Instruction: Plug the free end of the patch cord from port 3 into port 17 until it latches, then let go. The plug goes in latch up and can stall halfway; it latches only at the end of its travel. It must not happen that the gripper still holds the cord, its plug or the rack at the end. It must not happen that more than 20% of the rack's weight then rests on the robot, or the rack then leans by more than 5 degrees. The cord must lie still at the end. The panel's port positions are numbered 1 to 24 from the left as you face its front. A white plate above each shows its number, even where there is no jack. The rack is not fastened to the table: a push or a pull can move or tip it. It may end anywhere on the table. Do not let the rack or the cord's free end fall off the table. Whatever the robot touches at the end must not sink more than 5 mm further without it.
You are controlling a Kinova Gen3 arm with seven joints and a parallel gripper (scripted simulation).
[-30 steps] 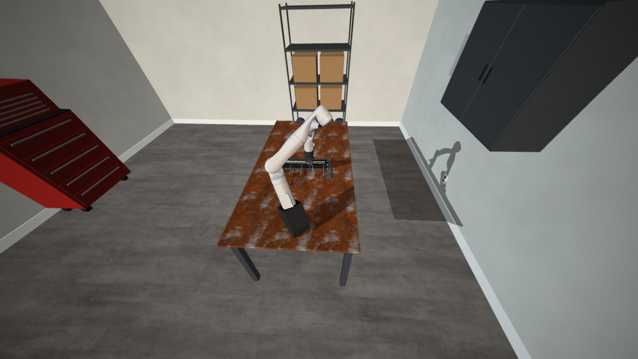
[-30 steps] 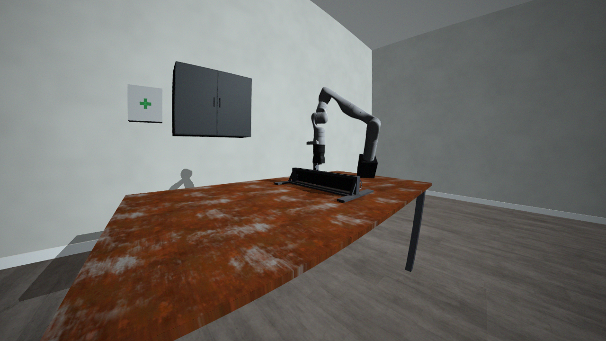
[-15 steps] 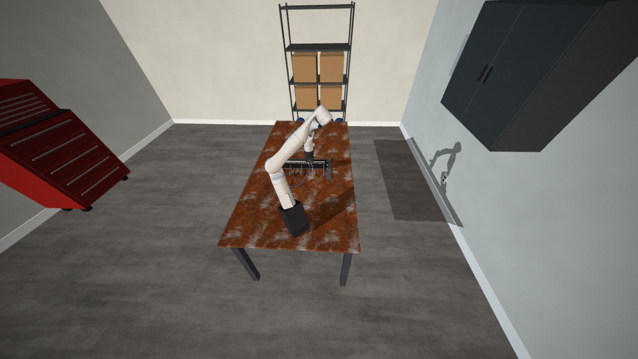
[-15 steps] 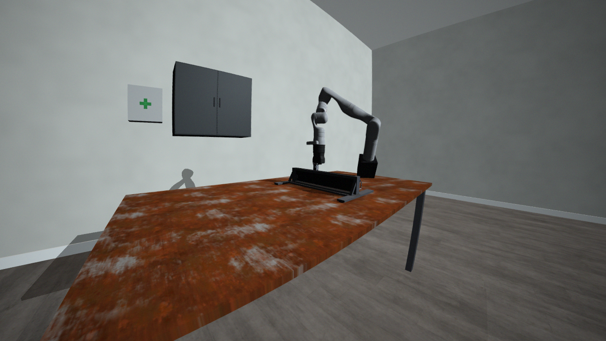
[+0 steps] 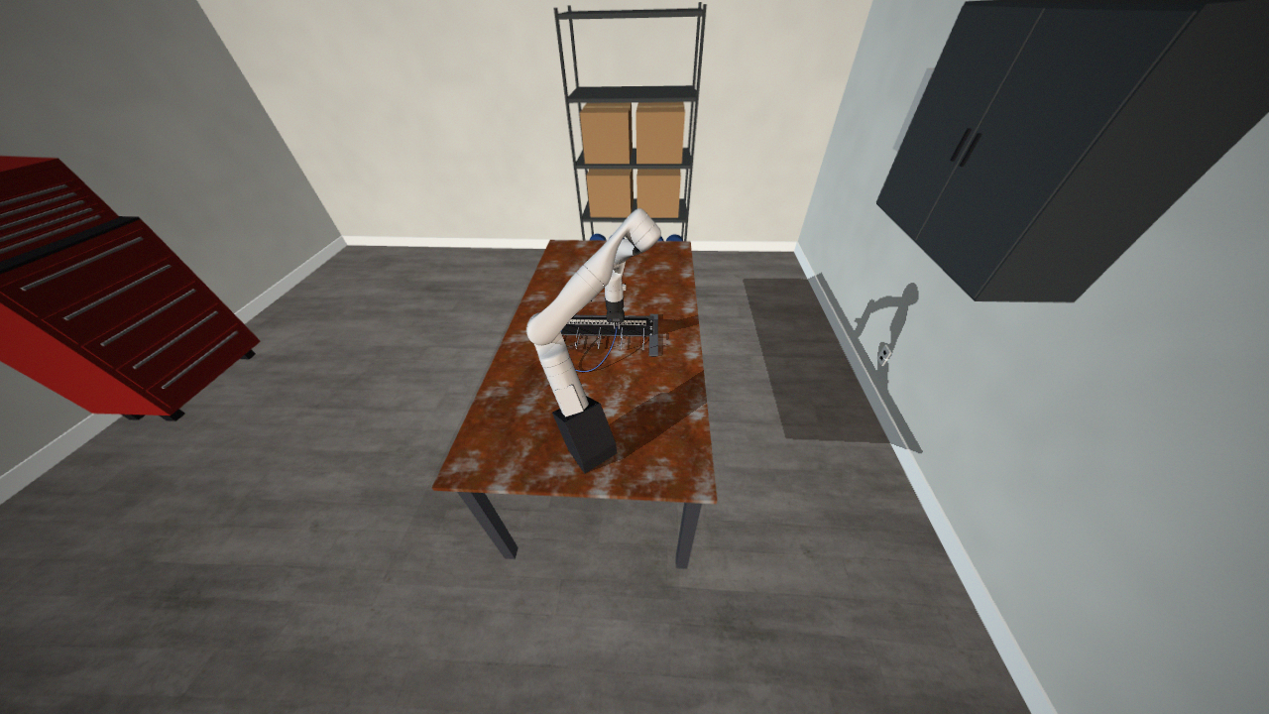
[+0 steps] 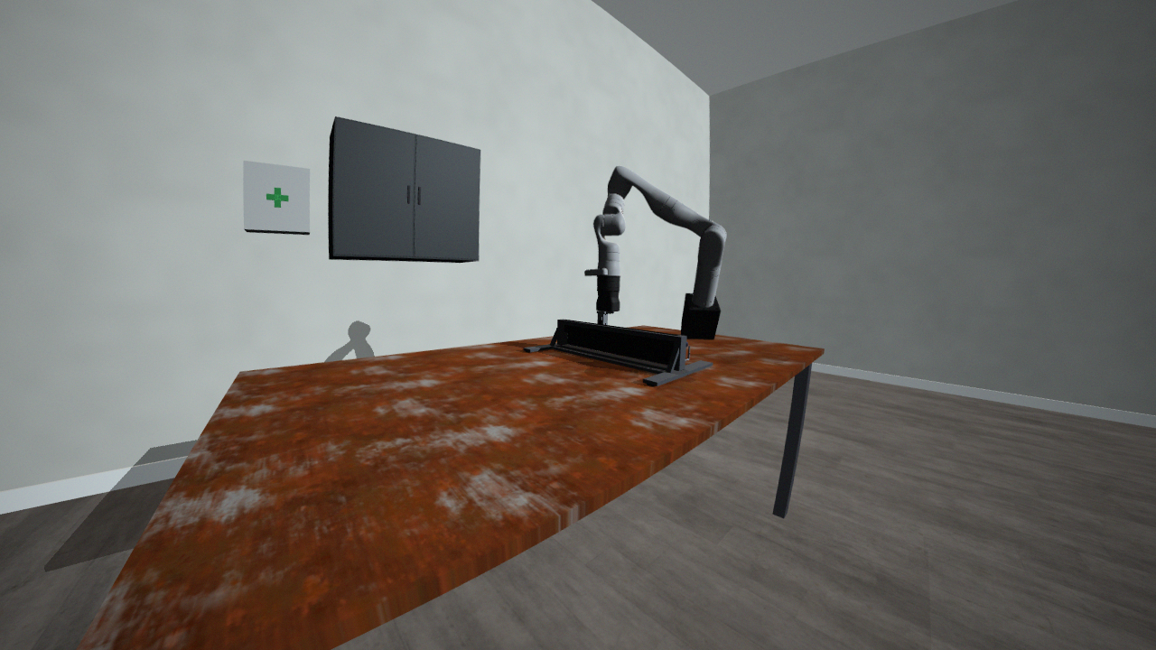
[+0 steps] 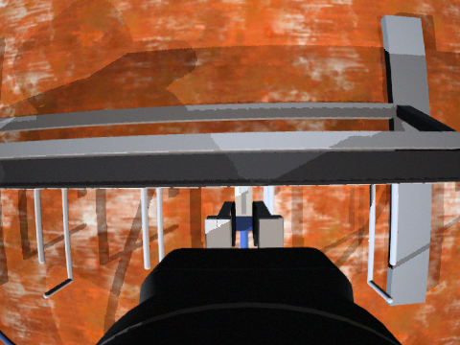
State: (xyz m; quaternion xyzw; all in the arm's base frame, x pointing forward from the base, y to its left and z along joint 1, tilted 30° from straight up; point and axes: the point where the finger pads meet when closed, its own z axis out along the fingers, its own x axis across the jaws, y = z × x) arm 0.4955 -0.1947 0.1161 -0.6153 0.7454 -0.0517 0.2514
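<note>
Now: hand 10 mm short of the plug and 10 mm above it.
</note>
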